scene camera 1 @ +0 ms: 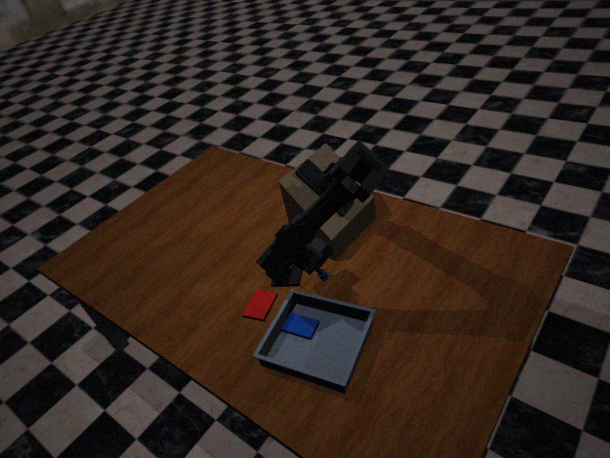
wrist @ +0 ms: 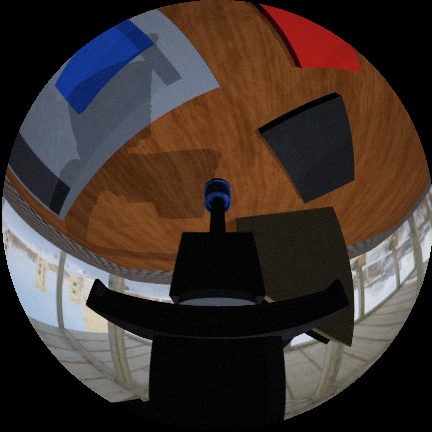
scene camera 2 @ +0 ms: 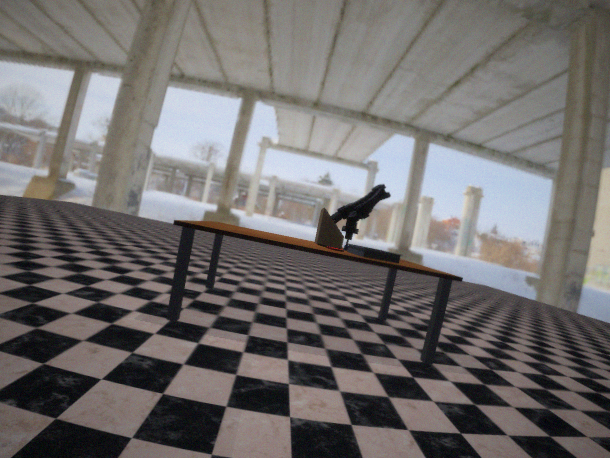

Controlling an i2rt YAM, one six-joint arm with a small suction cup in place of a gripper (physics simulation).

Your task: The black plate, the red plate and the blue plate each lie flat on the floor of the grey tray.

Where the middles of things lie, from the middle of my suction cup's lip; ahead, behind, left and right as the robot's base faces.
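There's the black plate (wrist: 313, 142), which is 12 cm to the right of my suction cup, 2 cm ahead of it and 1 cm below it. The blue plate (wrist: 79, 91) is 18 cm ahead of my suction cup, 4 cm to the left of it and 1 cm below it. Then there's the red plate (scene camera 1: 261, 302), and that's 17 cm ahead of my suction cup, 11 cm to the right of it and 1 cm below it. The grey tray (scene camera 1: 329, 359) is 1 cm above my suction cup, 20 cm ahead of it and 11 cm to the left of it.
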